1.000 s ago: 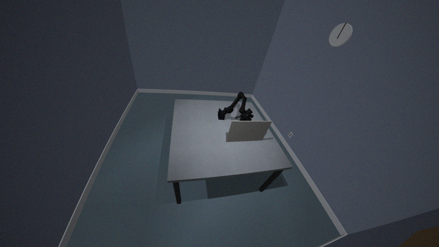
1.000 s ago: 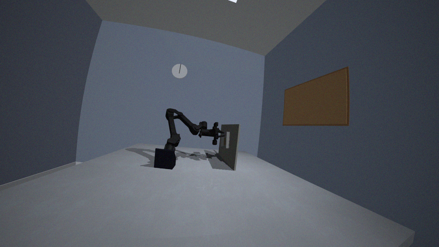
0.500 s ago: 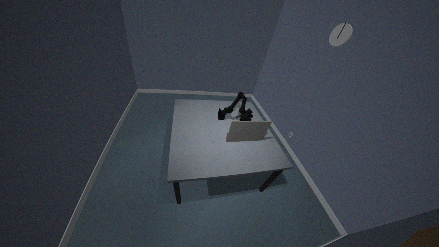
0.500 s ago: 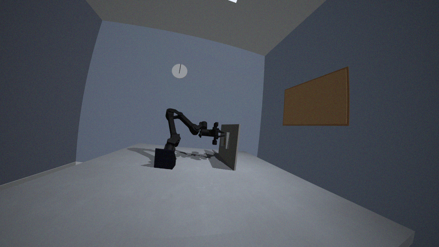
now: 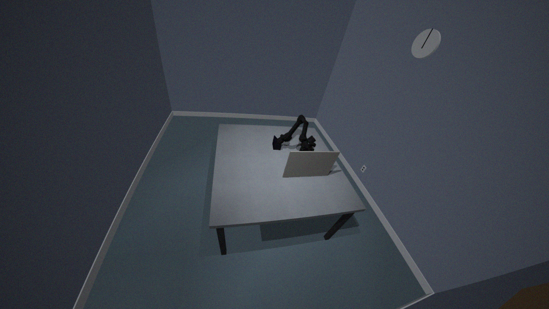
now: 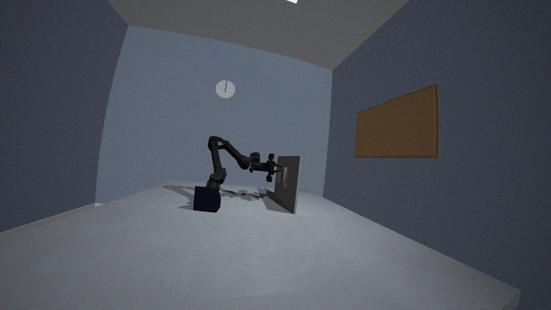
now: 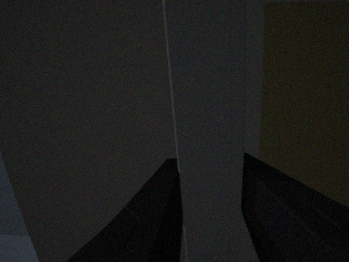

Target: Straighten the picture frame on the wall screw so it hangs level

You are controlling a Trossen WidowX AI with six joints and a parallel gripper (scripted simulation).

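Now: gripper tip 5 cm above the picture frame and 1 cm short of it. From my gripper tip the other things lie so: wall panel: 7 cm below, 2 cm ahead.
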